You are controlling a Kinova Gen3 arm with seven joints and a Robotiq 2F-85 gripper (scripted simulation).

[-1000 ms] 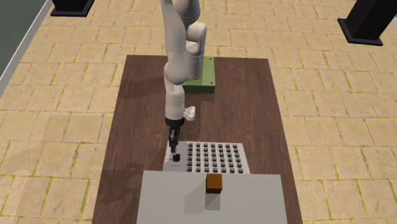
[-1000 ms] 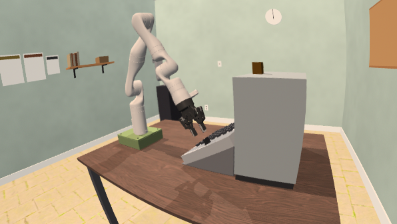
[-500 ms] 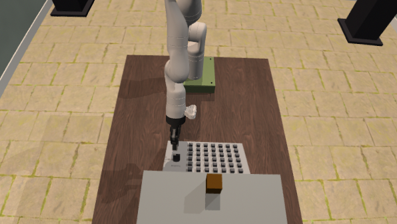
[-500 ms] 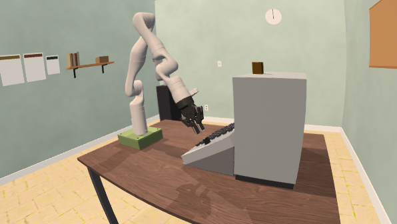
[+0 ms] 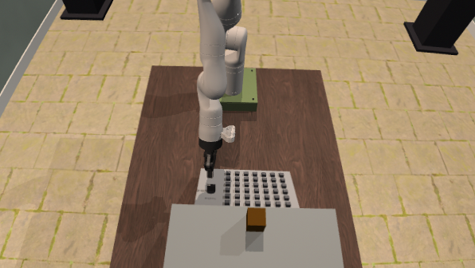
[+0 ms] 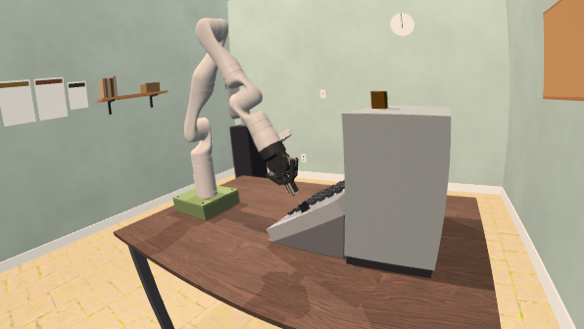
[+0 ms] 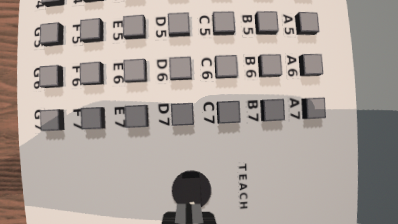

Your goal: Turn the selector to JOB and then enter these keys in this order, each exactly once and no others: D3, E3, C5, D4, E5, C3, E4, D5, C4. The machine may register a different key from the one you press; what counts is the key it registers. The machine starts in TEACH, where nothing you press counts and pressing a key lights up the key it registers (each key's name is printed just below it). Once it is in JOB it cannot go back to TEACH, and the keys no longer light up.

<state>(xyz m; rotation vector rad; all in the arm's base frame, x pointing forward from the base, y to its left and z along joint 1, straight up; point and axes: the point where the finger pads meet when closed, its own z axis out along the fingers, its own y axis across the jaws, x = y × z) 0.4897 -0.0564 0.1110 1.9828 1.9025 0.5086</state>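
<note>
Right now my hand is 13 cm to the right of the C5 key, 6 cm short of it and 5 cm above it. Also, from my hand: key G7: 11 cm below, 6 cm to the left, 6 cm behind; then black selector knob: 5 cm below, 3 cm ahead; then key D7: 6 cm to the left, 6 cm below, 3 cm ahead.
</note>
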